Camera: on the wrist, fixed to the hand. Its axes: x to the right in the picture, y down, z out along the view.
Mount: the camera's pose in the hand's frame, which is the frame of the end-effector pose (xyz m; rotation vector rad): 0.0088 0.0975 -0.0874 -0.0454 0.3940 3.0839
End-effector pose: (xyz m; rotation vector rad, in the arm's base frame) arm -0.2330 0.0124 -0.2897 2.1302 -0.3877 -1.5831
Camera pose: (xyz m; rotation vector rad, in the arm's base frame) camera -0.1428 -0.0587 -0.2262 -0.1334 -1.6949 0.7235
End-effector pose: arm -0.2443 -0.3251 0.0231 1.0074 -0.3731 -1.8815
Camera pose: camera -0.1208 -0.3695 0.0252 -0.1158 -0.7295 1.0792
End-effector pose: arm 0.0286 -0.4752 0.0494 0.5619 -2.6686 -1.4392
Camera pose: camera 0.0116 -0.4992 0.1773 -1.8648 -0.4312 0.0742
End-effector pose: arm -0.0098 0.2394 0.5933 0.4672 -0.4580 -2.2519
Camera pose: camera 0.0858 0.1555 0.5608 -0.1425 -0.2536 0.8064
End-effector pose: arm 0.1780 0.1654 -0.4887 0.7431 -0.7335 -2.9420
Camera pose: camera 0.2007 0.0392 -0.5168 -0.2222 -0.4545 0.0431
